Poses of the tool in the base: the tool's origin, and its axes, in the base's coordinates. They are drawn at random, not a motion.
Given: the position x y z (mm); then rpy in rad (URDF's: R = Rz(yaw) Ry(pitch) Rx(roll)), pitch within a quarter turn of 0, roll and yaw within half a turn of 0.
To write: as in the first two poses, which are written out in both.
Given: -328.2 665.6 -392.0 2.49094 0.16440 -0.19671
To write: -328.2 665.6 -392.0 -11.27 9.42 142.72
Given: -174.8 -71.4 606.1 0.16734 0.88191 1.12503
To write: -174.8 -71.4 606.1 64.46 50.53 9.59
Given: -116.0 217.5 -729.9 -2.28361 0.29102 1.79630
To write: -116.0 217.5 -729.9 102.92 16.67 -130.84
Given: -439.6 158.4 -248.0 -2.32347 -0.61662 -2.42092
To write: -439.6 158.4 -248.0 -138.71 -35.33 -133.13
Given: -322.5 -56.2 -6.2 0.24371 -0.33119 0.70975
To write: -322.5 -56.2 -6.2 40.67 -18.98 13.96
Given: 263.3 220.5 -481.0 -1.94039 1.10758 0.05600
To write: 263.3 220.5 -481.0 3.21 63.46 -111.18
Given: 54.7 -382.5 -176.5 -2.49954 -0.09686 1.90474
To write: 54.7 -382.5 -176.5 109.13 -5.55 -143.21
